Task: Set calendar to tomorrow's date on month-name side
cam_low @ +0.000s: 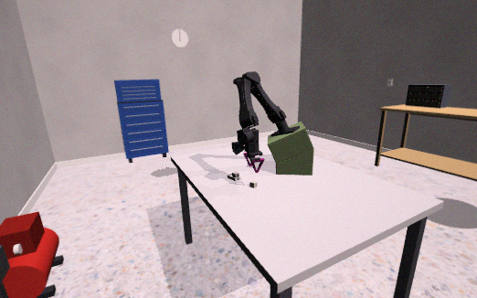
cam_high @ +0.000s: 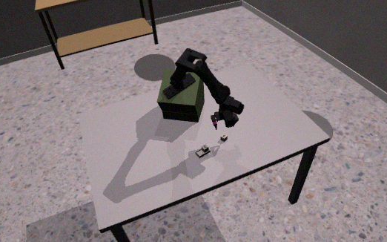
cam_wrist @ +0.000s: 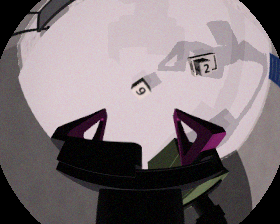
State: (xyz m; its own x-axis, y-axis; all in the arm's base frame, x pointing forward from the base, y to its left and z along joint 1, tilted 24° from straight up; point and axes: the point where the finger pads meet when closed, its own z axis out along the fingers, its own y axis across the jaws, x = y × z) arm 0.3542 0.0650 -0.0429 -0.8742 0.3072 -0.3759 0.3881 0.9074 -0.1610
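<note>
The white cube is 9 cm below my hand. The rest, counted from my hand: calendar tray (16 cm to the right, 10 cm below).
</note>
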